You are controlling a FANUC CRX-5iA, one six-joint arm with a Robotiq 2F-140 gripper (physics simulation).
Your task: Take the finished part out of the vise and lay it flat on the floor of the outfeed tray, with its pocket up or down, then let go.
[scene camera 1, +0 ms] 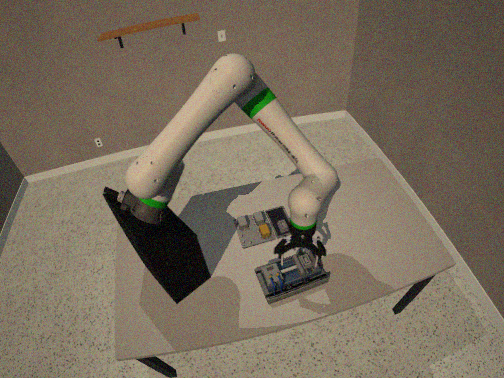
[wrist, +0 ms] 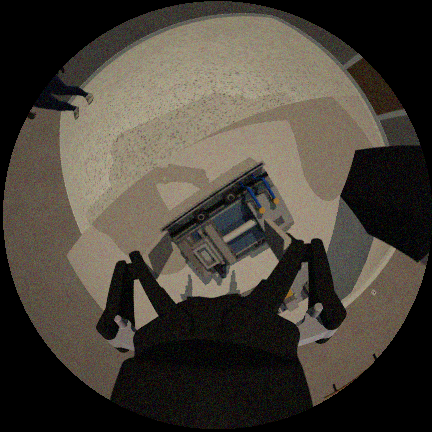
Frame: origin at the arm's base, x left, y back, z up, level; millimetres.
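Seen in the pictures: gripper, fingertip midpoint: [scene camera 1: 299, 263] [wrist: 216, 235]; arm's base, origin of the base link: [scene camera 1: 147, 213].
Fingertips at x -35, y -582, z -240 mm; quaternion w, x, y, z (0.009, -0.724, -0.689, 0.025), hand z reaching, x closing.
Offsets run from my fingertips to a thing's top centre. "spot": to the spot under its first point.
The vise @[dx +42, dy +19, dz -105 mm] [scene camera 1: 288, 269] [wrist: 221, 243] stands in a low grey housing with a blue inside. A grey block with a rectangular pocket facing up, seemingly the finished part @[dx +72, dy -38, dz -89 mm] [scene camera 1: 306, 260] [wrist: 205, 254], sits at one end of the vise; its hold in the jaws is hard to make out. My gripper [scene camera 1: 301, 259] [wrist: 216, 235] is open and empty above the housing, its fingers spread wide to either side of the part. The outfeed tray [scene camera 1: 273, 215], dark and shallow, lies behind the housing in the scene view, with a grey block in it, partly beside my wrist.
A grey plate @[dx +312, dy +217, dz -196 mm] [scene camera 1: 254, 239] with grey blocks and an orange block @[dx +287, dy +160, dz -160 mm] [scene camera 1: 264, 230] [wrist: 288, 294] adjoins the dark tray. Blue nozzles with orange tips @[spot: dx -2, dy +84, dz -94 mm] [wrist: 261, 210] rise at the housing's other end. A long raised wall [wrist: 215, 197] runs along the housing. The black robot base plate [scene camera 1: 175, 260] stands left.
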